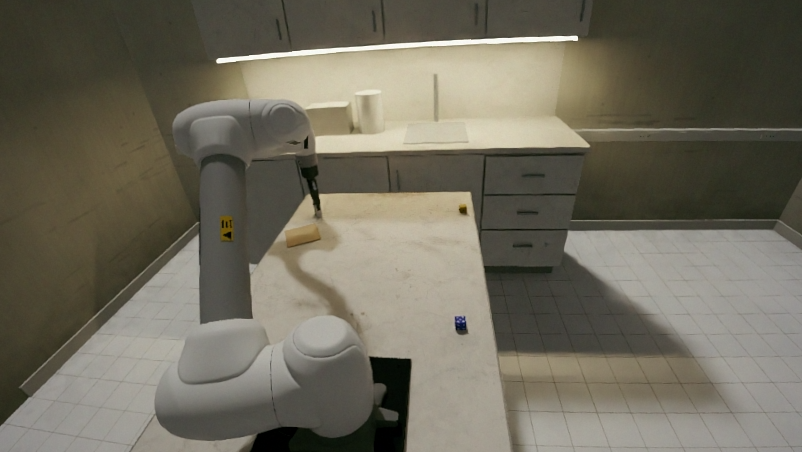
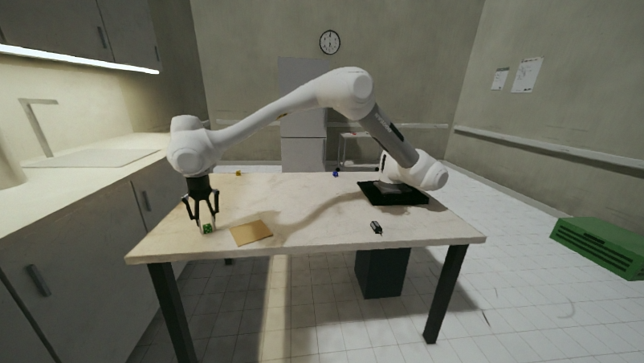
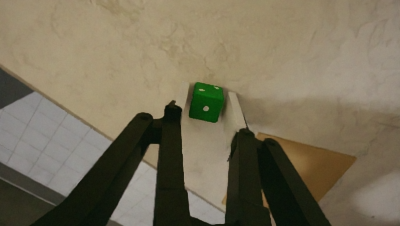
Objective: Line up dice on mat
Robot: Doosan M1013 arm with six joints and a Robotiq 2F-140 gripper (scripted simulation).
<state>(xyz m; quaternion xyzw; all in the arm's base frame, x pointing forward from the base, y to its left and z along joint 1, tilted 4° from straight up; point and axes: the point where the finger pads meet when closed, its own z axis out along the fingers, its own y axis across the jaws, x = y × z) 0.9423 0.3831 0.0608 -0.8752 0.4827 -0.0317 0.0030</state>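
Right now my hand is 2 cm above the green die. The rest, counted from my hand: yellow die 5 cm ahead, 67 cm to the right, 2 cm below; tan mat 17 cm behind, 1 cm to the left, 4 cm below; blue die 63 cm behind, 65 cm to the right, 2 cm below.
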